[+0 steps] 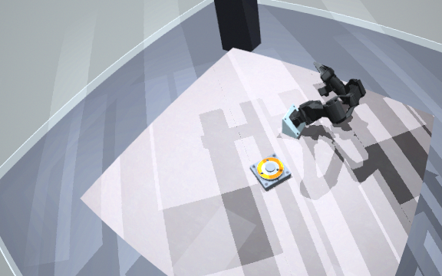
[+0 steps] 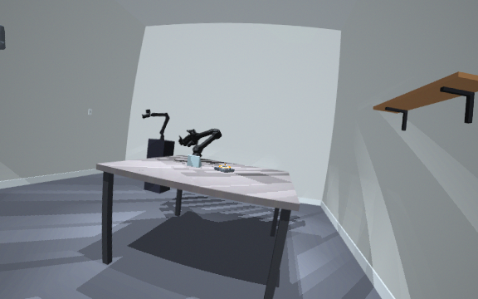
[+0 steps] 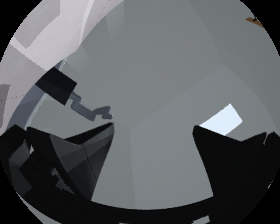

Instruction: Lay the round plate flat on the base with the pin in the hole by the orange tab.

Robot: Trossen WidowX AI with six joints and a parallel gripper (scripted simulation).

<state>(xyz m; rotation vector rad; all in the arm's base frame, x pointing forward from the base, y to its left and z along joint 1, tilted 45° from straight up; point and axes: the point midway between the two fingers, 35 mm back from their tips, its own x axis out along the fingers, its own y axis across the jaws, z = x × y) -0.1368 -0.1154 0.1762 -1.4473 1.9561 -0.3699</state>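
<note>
My gripper tip is 420 mm short of the round plate, 40 mm to the right of it and 230 mm above it.
</note>
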